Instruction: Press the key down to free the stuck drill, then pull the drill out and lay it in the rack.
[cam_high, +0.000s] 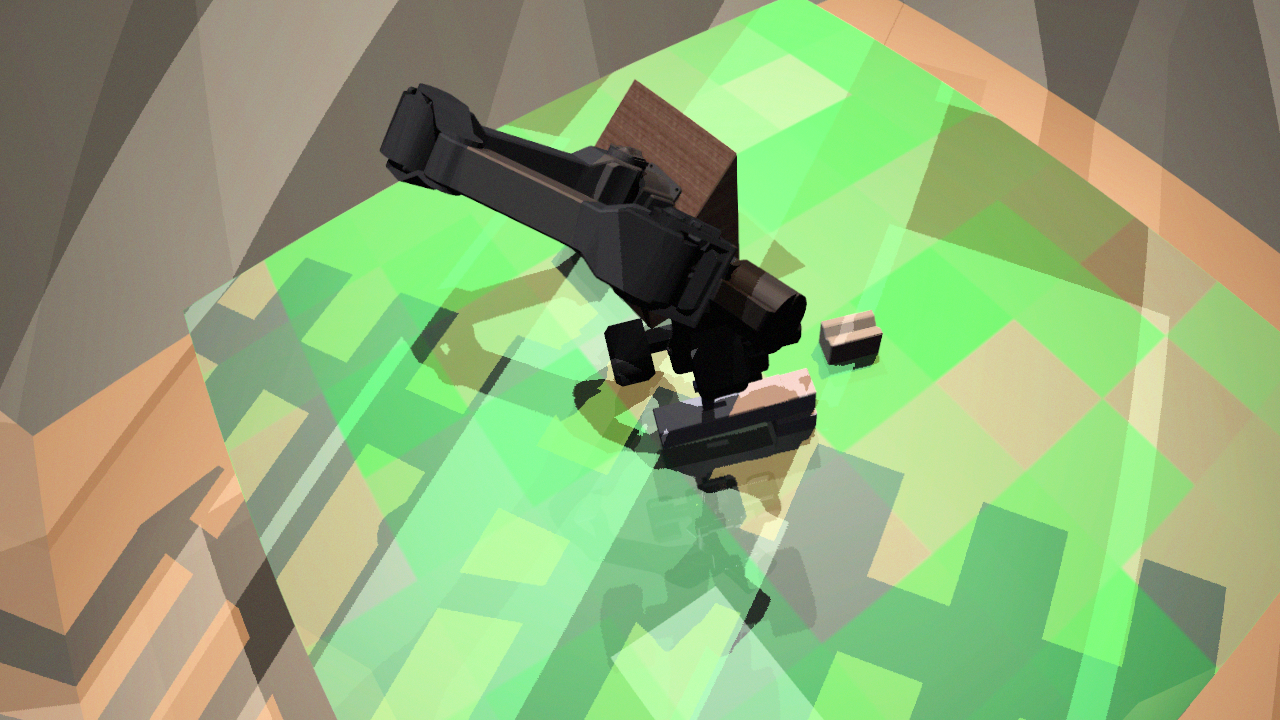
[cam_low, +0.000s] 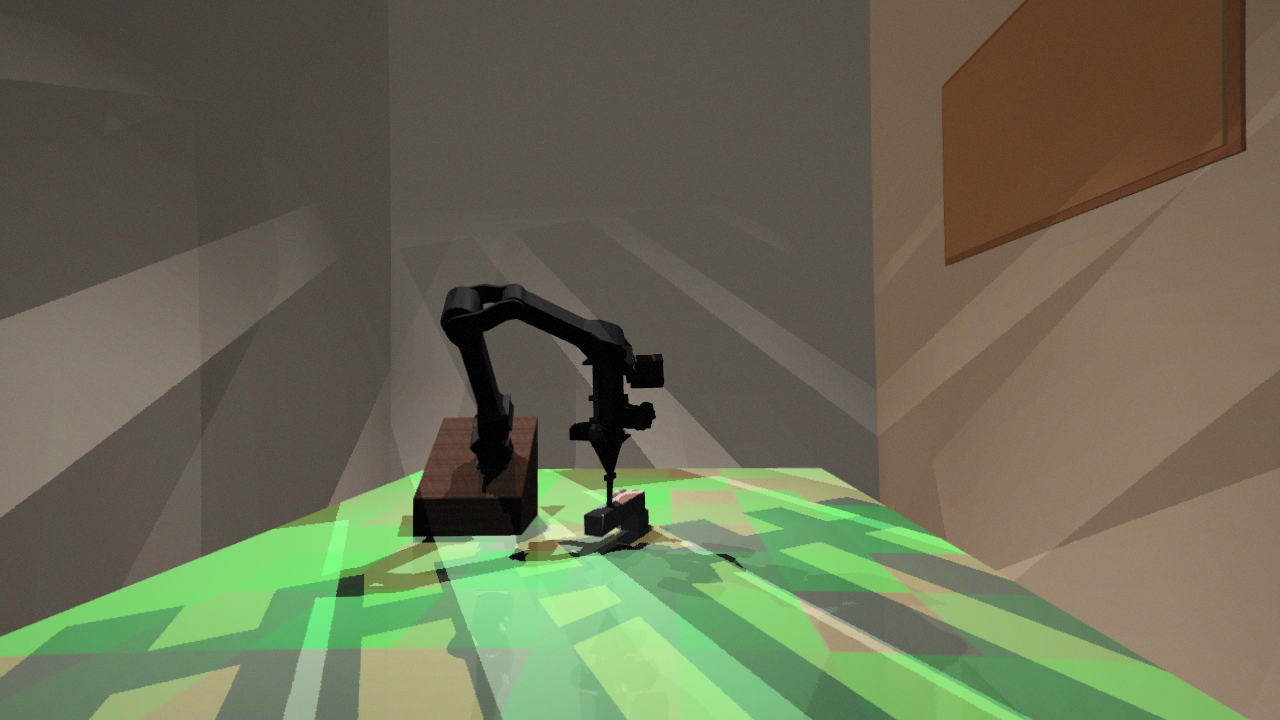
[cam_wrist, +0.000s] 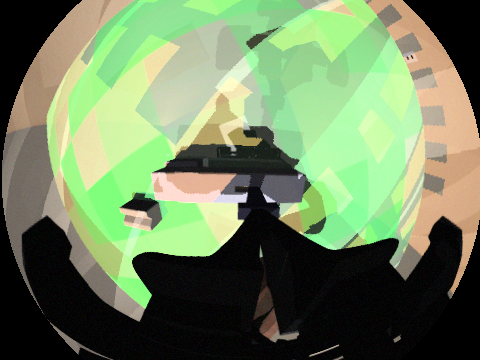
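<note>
The dark key lies 30 mm below my gripper tip. The rest, counted from my gripper tip: drill (70 mm below, 50 mm to the left, 20 mm ahead); grey block (80 mm below, 40 mm to the left, 10 mm ahead); rack (220 mm to the left, 100 mm below).
</note>
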